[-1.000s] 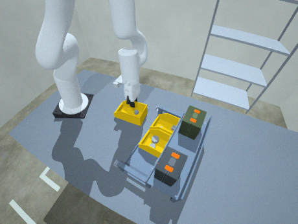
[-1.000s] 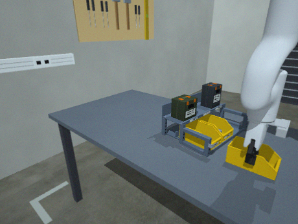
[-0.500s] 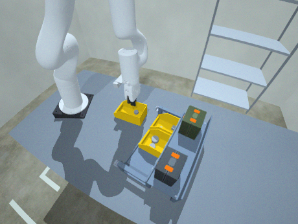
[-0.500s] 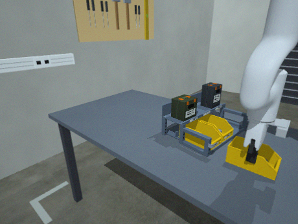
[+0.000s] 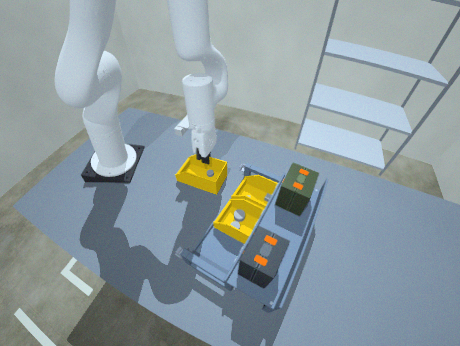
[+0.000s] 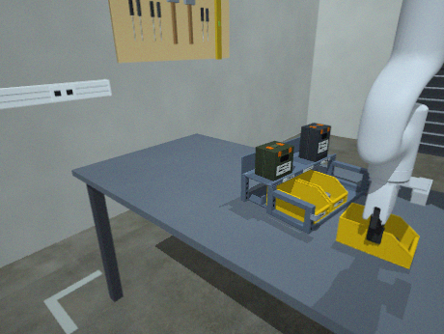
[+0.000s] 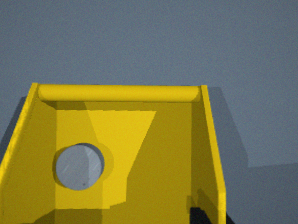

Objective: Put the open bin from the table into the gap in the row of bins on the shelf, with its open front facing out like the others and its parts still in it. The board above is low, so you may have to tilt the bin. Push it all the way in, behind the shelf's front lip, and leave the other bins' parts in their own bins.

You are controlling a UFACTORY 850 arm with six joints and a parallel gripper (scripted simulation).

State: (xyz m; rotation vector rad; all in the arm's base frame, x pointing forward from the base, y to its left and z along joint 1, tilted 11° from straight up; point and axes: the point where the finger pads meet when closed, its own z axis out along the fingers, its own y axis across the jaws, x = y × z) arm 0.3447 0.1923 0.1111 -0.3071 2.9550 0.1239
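The yellow open bin is 50 mm to the right of my hand, 20 mm below it and 10 mm ahead of it. The rest, counted from my hand: grey part (50 mm below, 30 mm ahead, 20 mm to the right); then shelf (290 mm ahead, 130 mm to the right, 10 mm above); then grey disc part (80 mm to the right, 50 mm below, 10 mm behind).
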